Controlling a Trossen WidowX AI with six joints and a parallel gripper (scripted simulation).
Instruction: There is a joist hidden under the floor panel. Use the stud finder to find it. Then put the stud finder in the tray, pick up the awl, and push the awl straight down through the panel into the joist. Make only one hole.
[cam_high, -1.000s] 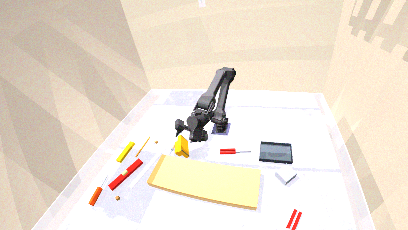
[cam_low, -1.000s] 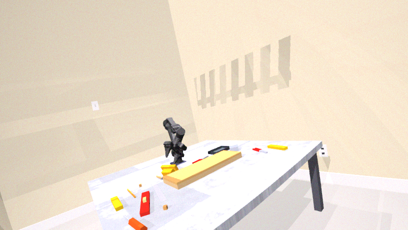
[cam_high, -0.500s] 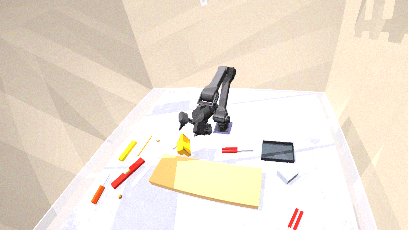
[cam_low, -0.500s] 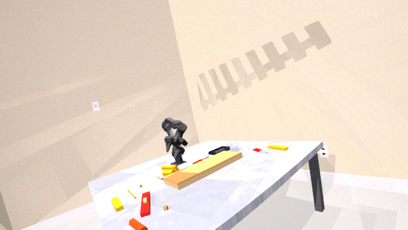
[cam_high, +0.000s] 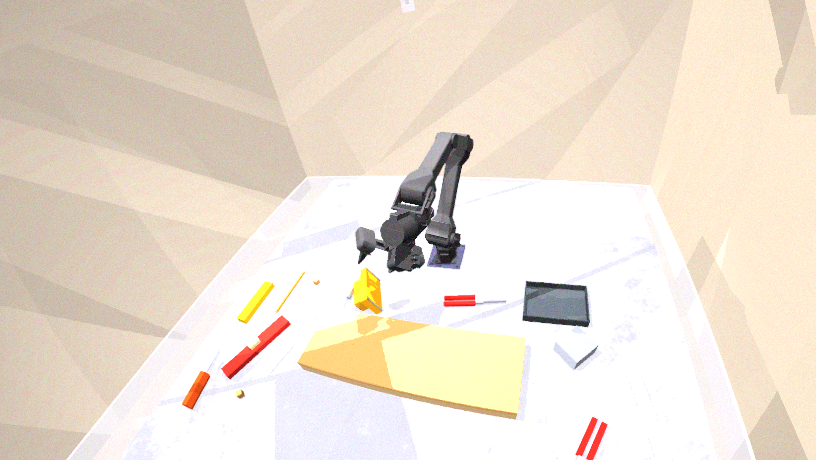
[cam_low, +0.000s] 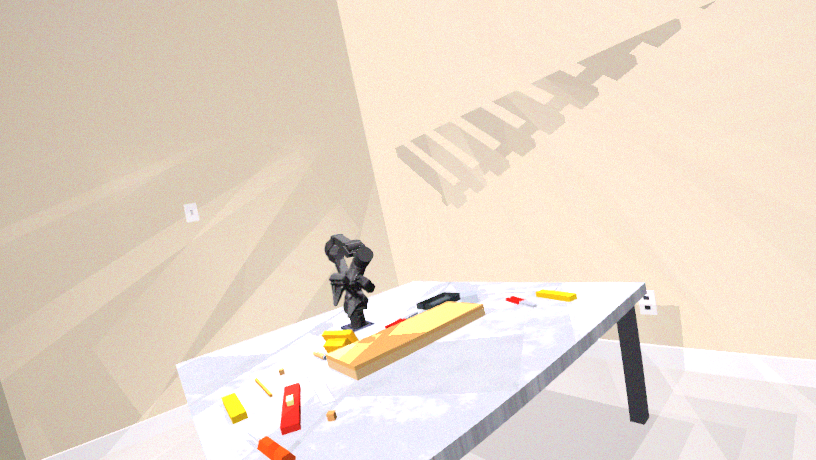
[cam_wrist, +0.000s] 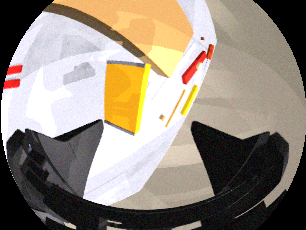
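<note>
Right now my gripper tip is 30 mm short of the stud finder, 50 mm to the left of it and 100 mm above it. Round my gripper tip: square light (40 mm ahead, 60 mm to the right, 110 mm below); then thin orange stick (320 mm to the right, 120 mm below); then awl (100 mm to the right, 120 mm below).
</note>
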